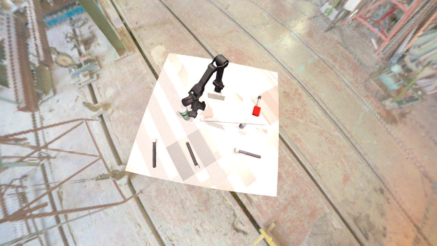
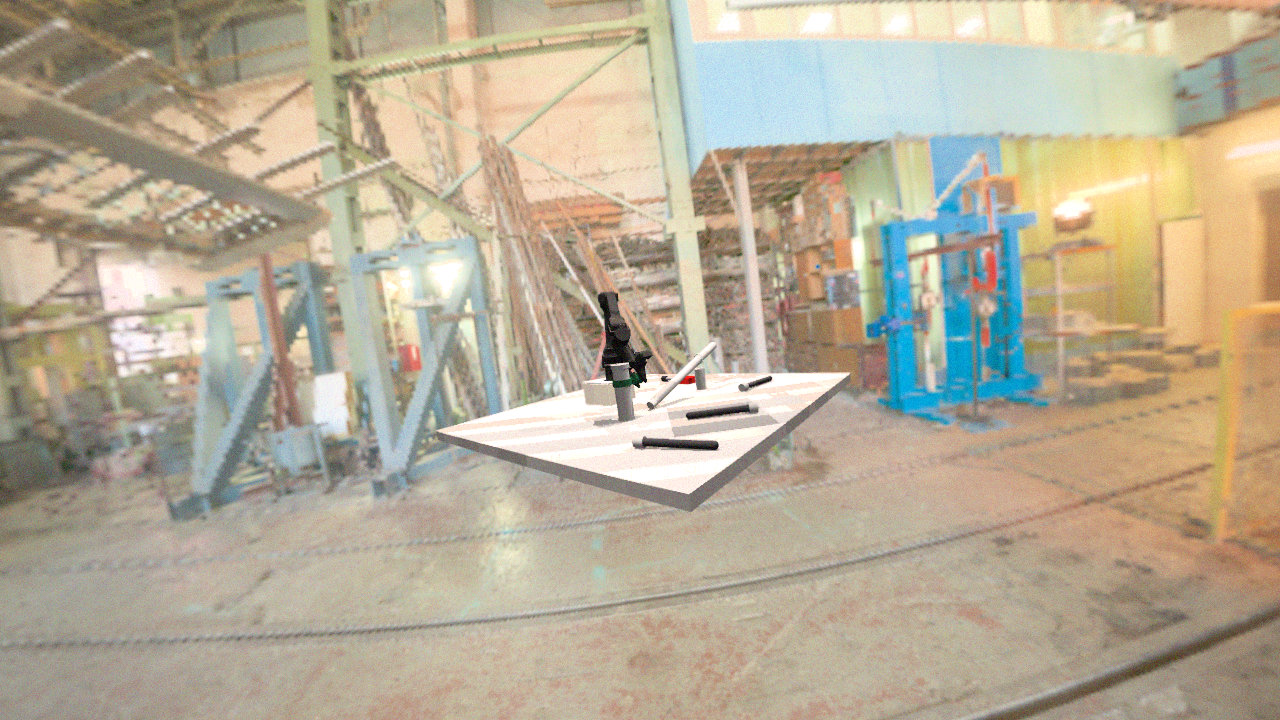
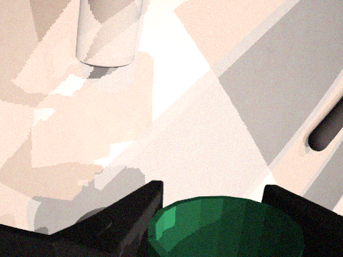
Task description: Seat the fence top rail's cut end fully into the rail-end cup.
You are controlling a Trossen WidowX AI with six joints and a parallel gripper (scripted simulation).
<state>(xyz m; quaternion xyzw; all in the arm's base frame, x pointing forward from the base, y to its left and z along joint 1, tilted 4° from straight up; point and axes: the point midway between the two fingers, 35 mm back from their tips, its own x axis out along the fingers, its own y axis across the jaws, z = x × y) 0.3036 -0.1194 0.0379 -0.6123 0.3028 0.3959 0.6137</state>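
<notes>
Now: the green rail-end cup 30 mm to the right of my gripper tip, 30 mm above it and 10 mm behind it. The rest, counted from my gripper tip: loop cap (420 mm to the left, 60 mm behind).
</notes>
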